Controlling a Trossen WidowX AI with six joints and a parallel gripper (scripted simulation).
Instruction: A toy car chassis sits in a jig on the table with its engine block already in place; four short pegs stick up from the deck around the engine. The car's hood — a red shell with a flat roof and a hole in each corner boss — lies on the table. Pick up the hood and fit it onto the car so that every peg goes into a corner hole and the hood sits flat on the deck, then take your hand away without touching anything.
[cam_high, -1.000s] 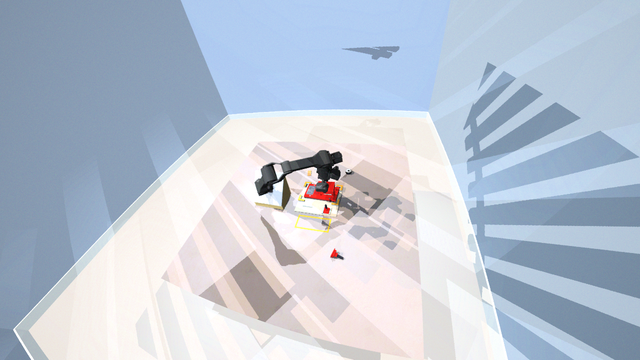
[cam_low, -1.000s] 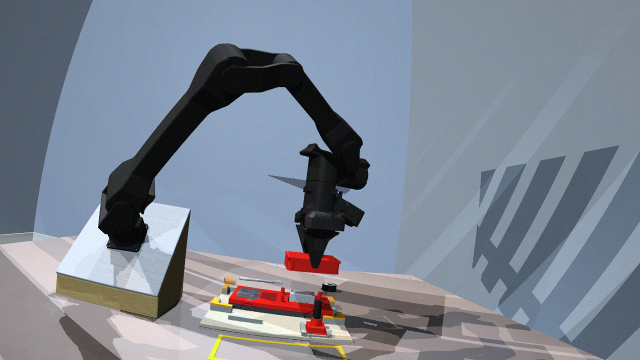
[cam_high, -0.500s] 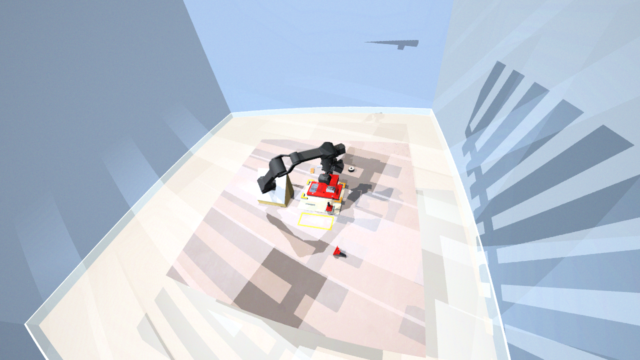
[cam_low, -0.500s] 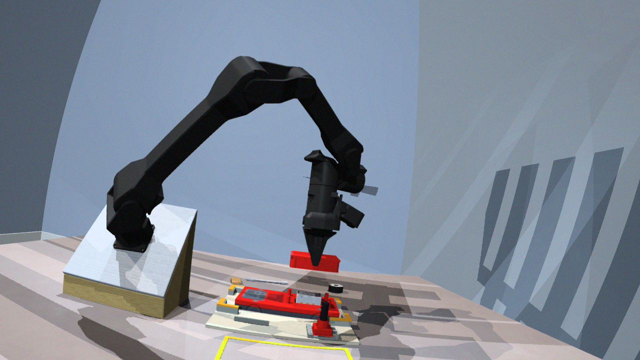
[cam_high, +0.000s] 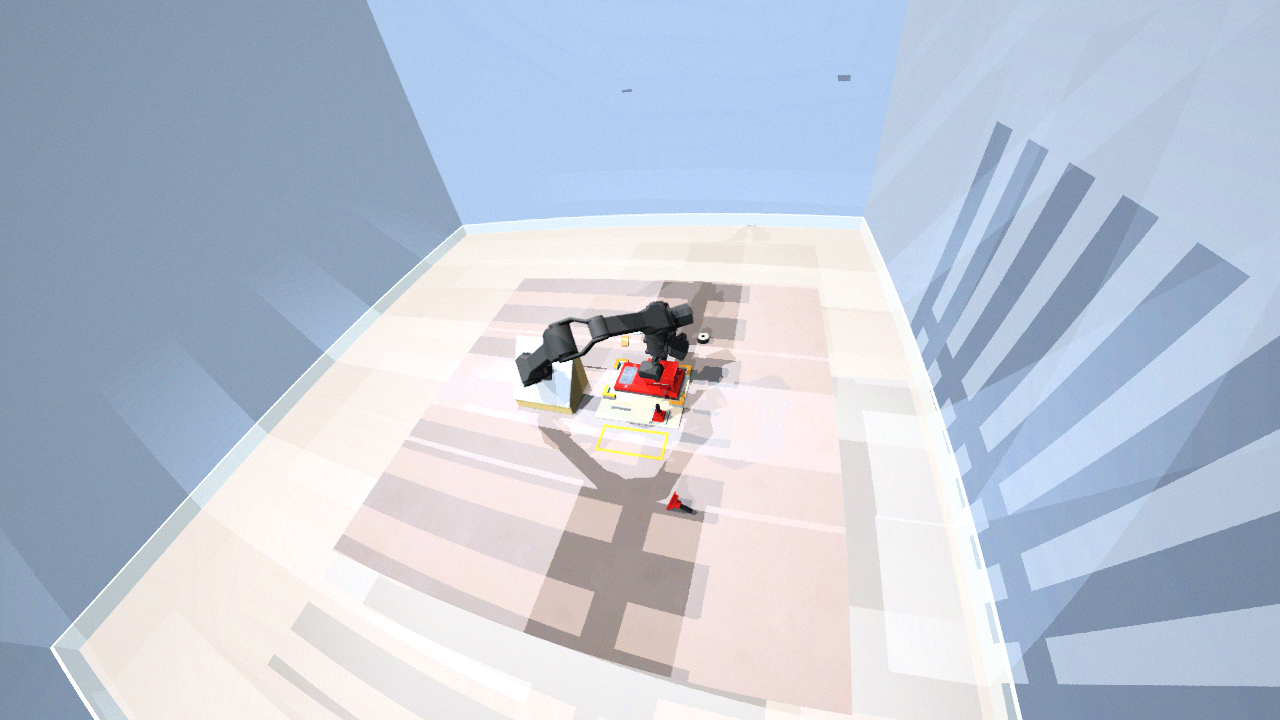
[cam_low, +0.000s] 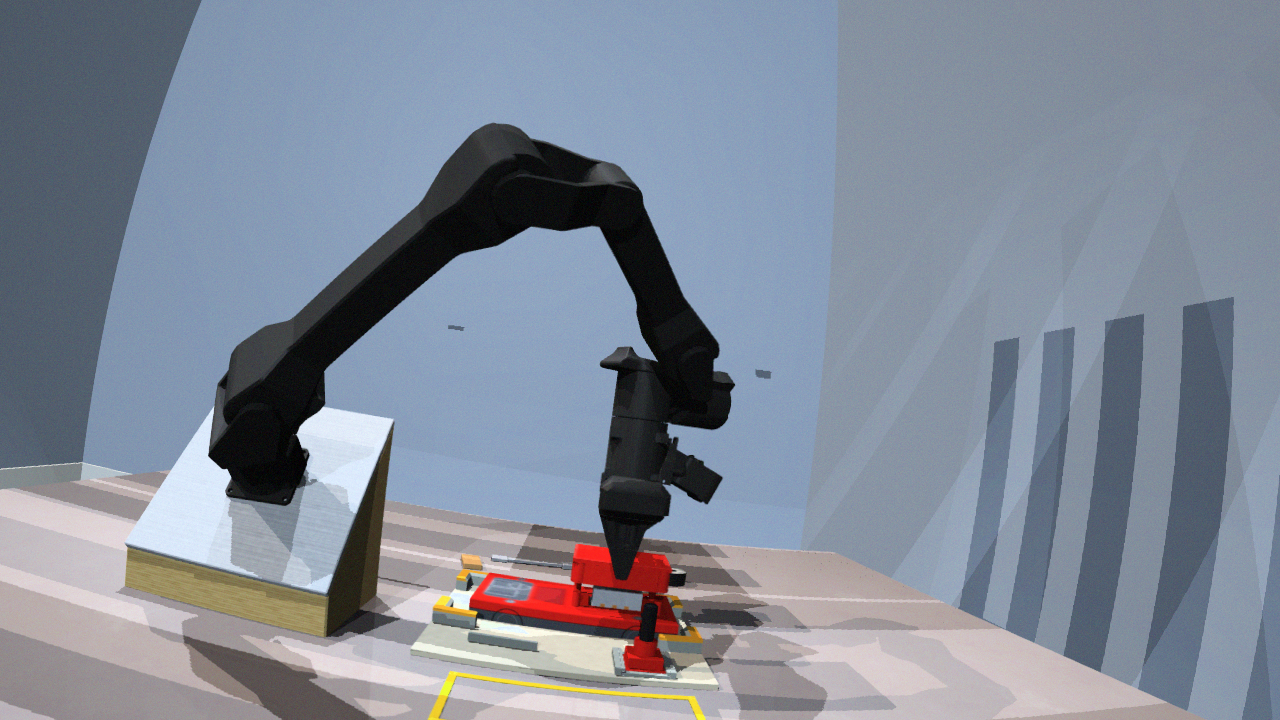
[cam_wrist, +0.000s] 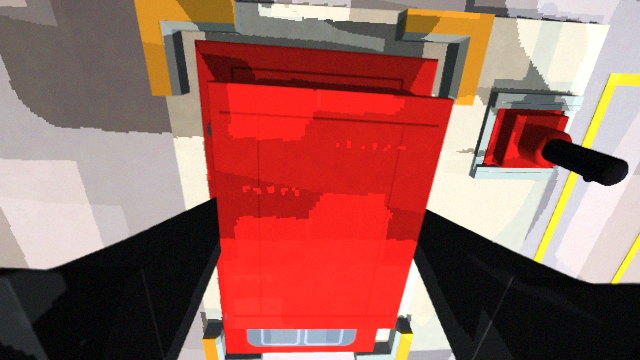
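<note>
My gripper tip is 1 cm below the red hood. Also, from my gripper tip: black wheel (10 cm ahead, 21 cm to the left, 5 cm below); then grey engine block (1 cm to the left, 4 cm below); then white jig (4 cm behind, 2 cm to the right, 5 cm below).
</note>
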